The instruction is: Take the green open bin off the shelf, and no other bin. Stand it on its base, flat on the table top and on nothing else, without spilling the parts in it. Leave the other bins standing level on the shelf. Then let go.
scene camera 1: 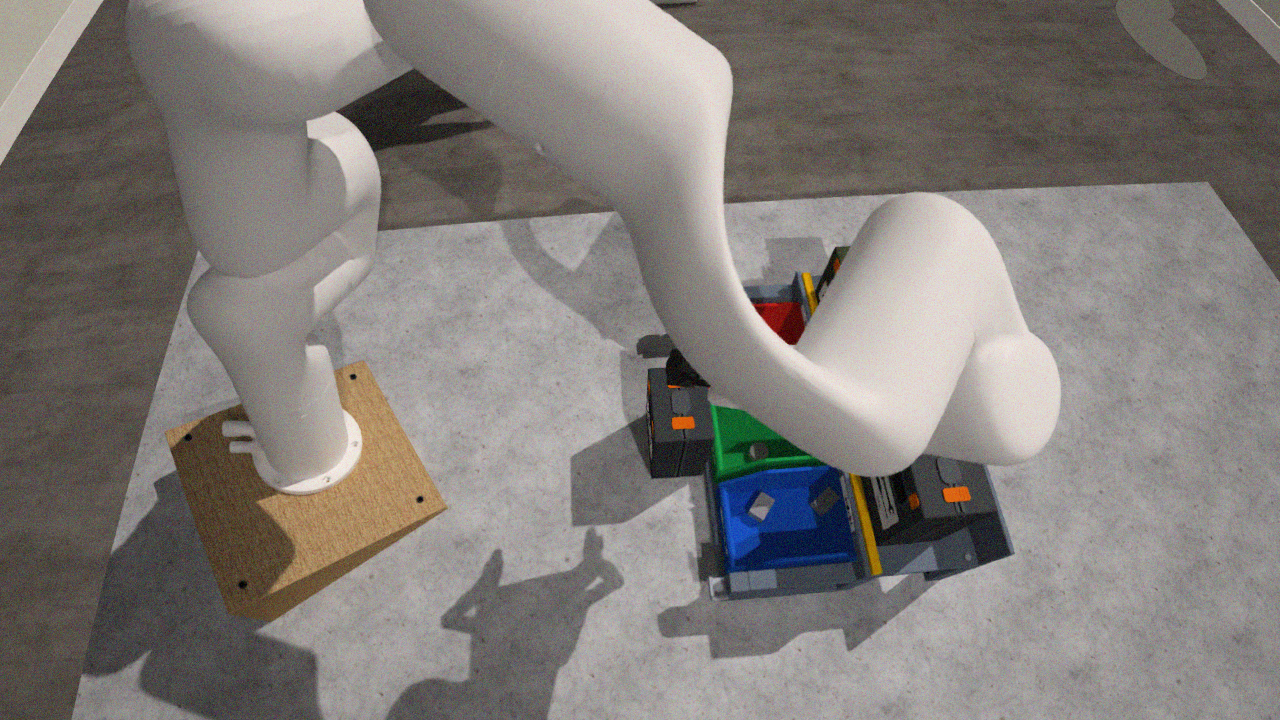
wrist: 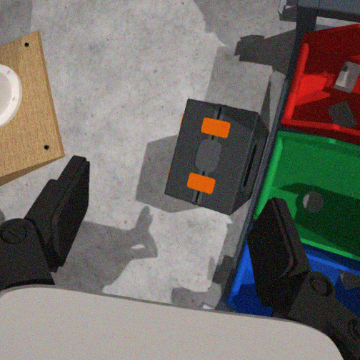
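Where they show: arm's base at its link origin: (scene camera 1: 309, 448).
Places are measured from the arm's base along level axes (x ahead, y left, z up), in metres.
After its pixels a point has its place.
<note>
The green open bin (scene camera 1: 750, 444) {y -0.051, x 0.550, z -0.035 m} (wrist: 325, 167) stands on the shelf (scene camera 1: 792, 582) {y -0.233, x 0.541, z 0.042 m} (wrist: 326, 11), between the red bin (scene camera 1: 781, 320) {y 0.107, x 0.623, z 0.000 m} (wrist: 311, 86) and the blue bin (scene camera 1: 787, 519) {y -0.152, x 0.574, z -0.034 m} (wrist: 241, 295). A round grey part shows inside it; the arm hides some of the bin in the scene view. My gripper (wrist: 176, 200) is open and empty, above the table top (scene camera 1: 1145, 358) {y -0.002, x 1.185, z -0.043 m} (wrist: 110, 100). In the wrist view its right finger overlaps the edges of the green and blue bins. In the scene view the arm hides most of the gripper.
A dark case with orange latches (scene camera 1: 678, 452) {y -0.079, x 0.445, z 0.051 m} (wrist: 217, 155) stands on the table, close against the shelf front by the green bin. Behind the yellow bar (scene camera 1: 864, 526) {y -0.193, x 0.623, z 0.069 m} stand another dark case (scene camera 1: 962, 510) {y -0.212, x 0.670, z 0.179 m} and a partly hidden olive case (scene camera 1: 832, 268) {y 0.092, x 0.652, z 0.131 m}. The arm's wooden base (scene camera 1: 358, 546) {y -0.128, x 0.071, z -0.001 m} (wrist: 45, 117) is at left.
</note>
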